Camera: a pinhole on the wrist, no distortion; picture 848 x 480 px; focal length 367.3 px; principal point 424.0 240.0 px. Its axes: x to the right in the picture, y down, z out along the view. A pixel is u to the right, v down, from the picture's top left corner.
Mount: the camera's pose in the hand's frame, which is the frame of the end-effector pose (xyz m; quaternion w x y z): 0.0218 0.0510 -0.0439 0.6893 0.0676 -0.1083 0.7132
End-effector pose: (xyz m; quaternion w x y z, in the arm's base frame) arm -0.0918 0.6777 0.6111 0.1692 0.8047 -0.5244 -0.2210
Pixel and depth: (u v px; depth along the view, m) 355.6 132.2 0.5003
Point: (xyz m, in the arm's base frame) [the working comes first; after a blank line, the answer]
In the camera's frame: -0.0932 -0.1468 0.5003

-0.1452 0.5892 0.1447
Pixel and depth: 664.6 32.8 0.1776
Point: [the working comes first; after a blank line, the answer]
In the camera's frame: 0.1163 -0.1002 0.1776

-0.2347 0.5242 0.5161
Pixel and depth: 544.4 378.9 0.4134
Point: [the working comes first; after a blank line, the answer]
In the camera's frame: 0.1355 0.1563 0.4134

-0.4094 0.7810 0.3572
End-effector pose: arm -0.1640 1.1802 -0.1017 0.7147 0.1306 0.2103 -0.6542
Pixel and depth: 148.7 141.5 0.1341
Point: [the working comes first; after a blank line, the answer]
In the camera's frame: -0.1005 -0.0360 0.1341

-0.2306 1.0942 -0.0650
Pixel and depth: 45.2 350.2 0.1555
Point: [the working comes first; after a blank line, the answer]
In the camera's frame: -0.1604 0.0467 0.1555

-0.2997 1.1580 -0.0201
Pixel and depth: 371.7 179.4 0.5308
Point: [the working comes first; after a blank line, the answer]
In the camera's frame: -0.0756 -0.0876 0.5308

-0.2499 0.8787 0.2725
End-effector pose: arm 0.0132 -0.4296 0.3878 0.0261 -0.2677 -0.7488 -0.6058
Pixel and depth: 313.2 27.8 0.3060
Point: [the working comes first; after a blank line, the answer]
In the camera's frame: -0.0923 -0.1768 0.3060

-0.1245 -0.1531 0.2939
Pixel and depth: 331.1 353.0 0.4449
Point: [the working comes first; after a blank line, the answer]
In the camera's frame: -0.1125 0.1369 0.4449

0.1532 -0.1772 0.0930
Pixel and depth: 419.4 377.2 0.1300
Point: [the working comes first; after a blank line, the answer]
In the camera's frame: -0.0016 0.0486 0.1300

0.0711 -0.3677 0.3691
